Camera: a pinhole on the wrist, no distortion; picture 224 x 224 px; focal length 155.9 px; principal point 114.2 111.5 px. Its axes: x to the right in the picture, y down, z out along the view. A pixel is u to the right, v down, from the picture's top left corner.
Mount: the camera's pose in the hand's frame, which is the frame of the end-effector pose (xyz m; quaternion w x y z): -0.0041 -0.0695 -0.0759 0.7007 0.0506 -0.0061 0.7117
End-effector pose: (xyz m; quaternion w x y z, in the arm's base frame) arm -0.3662 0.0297 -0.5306 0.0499 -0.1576 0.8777 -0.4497
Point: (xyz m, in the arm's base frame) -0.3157 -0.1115 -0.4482
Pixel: 40 116
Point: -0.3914 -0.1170 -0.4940
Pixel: 94 50
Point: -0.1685 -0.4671 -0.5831
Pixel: 68 129
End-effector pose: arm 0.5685 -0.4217 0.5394 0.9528 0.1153 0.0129 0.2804
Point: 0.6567 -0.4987 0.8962
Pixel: 141 103
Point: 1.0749 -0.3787 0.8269
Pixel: outside the picture
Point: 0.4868 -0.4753 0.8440
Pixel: 188 156
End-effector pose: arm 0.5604 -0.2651 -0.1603 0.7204 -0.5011 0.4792 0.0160
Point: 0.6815 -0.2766 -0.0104
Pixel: 27 153
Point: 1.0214 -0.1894 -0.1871
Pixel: 90 42
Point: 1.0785 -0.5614 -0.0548
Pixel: outside the picture
